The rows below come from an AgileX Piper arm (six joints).
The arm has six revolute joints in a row. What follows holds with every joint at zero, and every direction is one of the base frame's.
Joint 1 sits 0.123 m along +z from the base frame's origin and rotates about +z.
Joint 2 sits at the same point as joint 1 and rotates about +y.
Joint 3 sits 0.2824 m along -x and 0.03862 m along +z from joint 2 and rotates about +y.
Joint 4 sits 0.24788 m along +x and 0.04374 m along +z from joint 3 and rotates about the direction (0.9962, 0, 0.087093).
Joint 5 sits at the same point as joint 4 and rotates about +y.
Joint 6 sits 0.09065 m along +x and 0.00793 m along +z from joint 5 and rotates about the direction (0.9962, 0, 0.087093).
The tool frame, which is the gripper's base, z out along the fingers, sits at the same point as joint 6; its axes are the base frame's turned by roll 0, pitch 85.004 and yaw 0 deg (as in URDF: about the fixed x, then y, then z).
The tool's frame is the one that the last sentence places.
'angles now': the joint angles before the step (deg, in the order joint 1, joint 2, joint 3, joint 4, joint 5, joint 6). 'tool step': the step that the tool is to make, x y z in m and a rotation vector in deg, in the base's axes. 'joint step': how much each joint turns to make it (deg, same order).
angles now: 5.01 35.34 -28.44 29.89 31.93 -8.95
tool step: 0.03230 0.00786 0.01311 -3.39 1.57 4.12
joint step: 1.65 9.71 -6.22 1.08 -0.22 -5.23
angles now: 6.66 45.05 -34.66 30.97 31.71 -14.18
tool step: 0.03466 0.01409 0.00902 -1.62 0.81 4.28
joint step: 2.86 9.43 -6.20 2.01 -1.21 -4.28
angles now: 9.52 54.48 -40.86 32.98 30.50 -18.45
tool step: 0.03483 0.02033 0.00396 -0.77 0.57 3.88
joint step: 3.64 9.11 -6.21 1.65 -1.75 -2.67
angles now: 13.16 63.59 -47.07 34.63 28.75 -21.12
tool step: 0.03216 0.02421 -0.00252 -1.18 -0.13 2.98
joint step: 3.96 8.41 -5.60 0.03 -2.85 -1.07
